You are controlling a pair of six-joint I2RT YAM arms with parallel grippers.
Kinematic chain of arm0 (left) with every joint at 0, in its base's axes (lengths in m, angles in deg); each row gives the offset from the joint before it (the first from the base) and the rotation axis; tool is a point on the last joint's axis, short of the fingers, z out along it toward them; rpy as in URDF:
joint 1: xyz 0 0 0.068 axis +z
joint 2: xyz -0.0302 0.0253 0.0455 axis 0.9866 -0.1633 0
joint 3: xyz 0.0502 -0.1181 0.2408 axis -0.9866 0.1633 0
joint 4: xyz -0.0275 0.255 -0.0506 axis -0.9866 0.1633 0
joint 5: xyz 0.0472 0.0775 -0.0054 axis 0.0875 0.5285 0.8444
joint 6: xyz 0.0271 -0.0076 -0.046 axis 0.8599 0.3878 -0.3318
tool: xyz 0 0 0 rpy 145.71 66.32 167.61
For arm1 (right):
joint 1: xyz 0 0 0.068 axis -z
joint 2: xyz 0.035 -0.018 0.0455 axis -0.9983 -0.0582 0
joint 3: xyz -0.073 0.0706 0.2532 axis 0.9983 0.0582 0
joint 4: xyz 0.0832 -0.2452 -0.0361 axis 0.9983 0.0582 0
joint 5: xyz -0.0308 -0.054 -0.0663 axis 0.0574 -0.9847 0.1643
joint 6: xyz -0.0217 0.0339 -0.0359 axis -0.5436 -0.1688 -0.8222
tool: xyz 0 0 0 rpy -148.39 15.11 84.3
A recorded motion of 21 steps. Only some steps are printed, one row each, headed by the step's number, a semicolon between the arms.
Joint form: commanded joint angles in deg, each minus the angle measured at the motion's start. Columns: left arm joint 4, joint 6, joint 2, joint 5, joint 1, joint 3; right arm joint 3, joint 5, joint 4, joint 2, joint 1, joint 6.
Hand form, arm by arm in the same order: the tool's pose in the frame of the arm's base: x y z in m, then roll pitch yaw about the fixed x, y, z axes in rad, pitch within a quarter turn. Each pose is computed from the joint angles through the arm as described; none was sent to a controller.
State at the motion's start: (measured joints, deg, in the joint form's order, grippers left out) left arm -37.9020 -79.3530 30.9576 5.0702 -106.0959 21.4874; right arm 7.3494 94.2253 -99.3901 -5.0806 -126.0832 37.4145
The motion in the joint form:
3: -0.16 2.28 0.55 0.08 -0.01 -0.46; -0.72 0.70 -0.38 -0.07 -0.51 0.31
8: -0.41 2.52 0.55 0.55 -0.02 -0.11; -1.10 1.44 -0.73 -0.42 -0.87 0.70
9: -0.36 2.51 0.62 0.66 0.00 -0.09; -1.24 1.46 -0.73 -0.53 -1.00 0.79
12: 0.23 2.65 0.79 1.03 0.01 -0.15; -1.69 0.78 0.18 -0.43 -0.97 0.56
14: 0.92 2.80 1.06 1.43 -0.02 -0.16; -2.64 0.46 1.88 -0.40 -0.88 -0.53
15: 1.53 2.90 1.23 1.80 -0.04 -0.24; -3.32 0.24 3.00 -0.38 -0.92 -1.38
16: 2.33 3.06 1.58 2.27 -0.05 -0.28; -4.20 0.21 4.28 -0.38 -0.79 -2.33
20: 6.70 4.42 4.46 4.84 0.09 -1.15; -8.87 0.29 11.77 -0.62 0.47 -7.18
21: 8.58 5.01 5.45 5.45 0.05 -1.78; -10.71 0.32 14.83 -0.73 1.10 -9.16
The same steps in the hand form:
3: 0.1229 -0.0873 0.2848 -1.1368 1.0989 -2.4573; 0.2066 0.2137 0.2979 1.4775 0.8415 -3.0102
8: 0.1232 -0.0873 0.2832 -1.1347 1.0999 -2.4469; 0.2060 0.2159 0.2988 1.4752 0.8413 -2.9925
9: 0.1231 -0.0871 0.2831 -1.1344 1.0993 -2.4445; 0.2059 0.2167 0.2991 1.4750 0.8402 -2.9899
12: 0.1231 -0.0869 0.2829 -1.1433 1.0973 -2.4456; 0.2068 0.2170 0.3008 1.4775 0.8380 -3.0005
14: 0.1229 -0.0867 0.2825 -1.1537 1.0950 -2.4482; 0.2084 0.2176 0.3037 1.4848 0.8460 -3.0033
15: 0.1228 -0.0866 0.2824 -1.1632 1.0924 -2.4504; 0.2091 0.2184 0.3060 1.4888 0.8544 -3.0043
16: 0.1224 -0.0862 0.2821 -1.1733 1.0901 -2.4511; 0.2105 0.2187 0.3091 1.4929 0.8650 -3.0048
20: 0.1176 -0.0822 0.2866 -1.1675 1.0976 -2.3958; 0.2202 0.2180 0.3233 1.5312 0.9040 -2.9990
21: 0.1155 -0.0810 0.2893 -1.1668 1.1030 -2.3837; 0.2242 0.2169 0.3287 1.5490 0.9186 -2.9960

